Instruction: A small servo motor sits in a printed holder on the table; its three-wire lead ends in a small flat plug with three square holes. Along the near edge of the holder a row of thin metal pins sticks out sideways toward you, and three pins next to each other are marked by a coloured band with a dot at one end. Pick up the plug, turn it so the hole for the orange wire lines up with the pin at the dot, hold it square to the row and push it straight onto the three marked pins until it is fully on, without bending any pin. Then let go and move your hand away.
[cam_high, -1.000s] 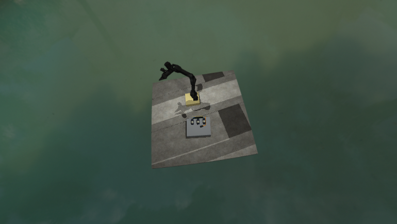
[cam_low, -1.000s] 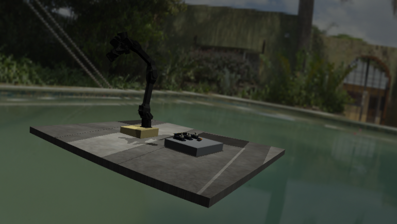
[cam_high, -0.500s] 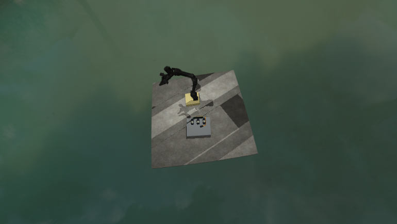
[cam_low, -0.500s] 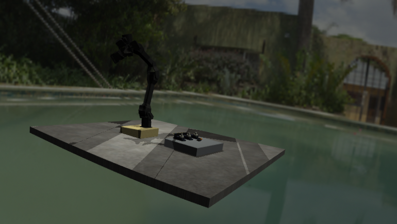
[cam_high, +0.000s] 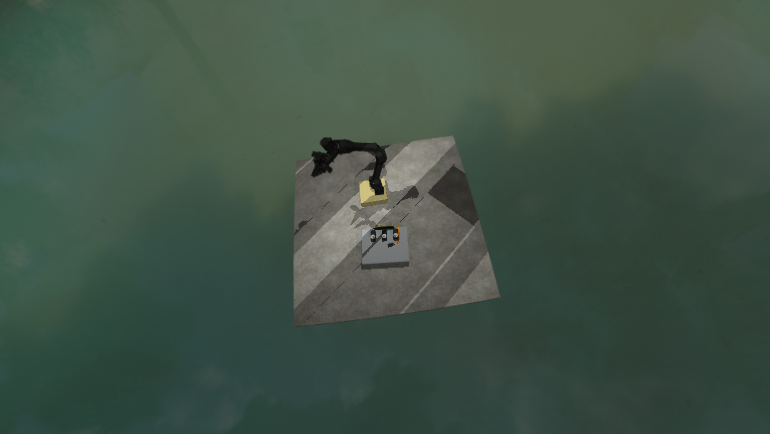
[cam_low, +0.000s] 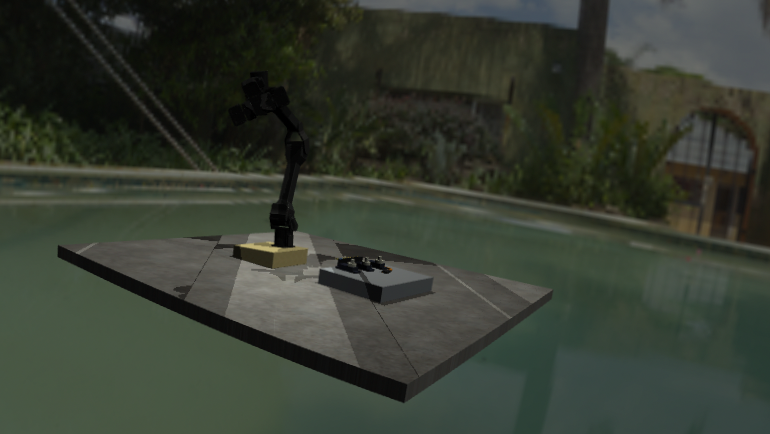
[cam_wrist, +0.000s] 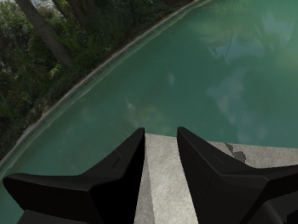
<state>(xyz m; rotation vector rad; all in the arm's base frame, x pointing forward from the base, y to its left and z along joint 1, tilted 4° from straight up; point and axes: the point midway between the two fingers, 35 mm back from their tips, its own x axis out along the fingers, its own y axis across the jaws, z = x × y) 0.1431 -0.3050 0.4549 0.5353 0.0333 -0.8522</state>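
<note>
Now: the blue band 43 cm below my gripper tip, 30 cm to the left of it and 16 cm ahead of it. From my gripper tip the other things lie so: grey printed holder 48 cm below, 35 cm to the left, 32 cm ahead.
</note>
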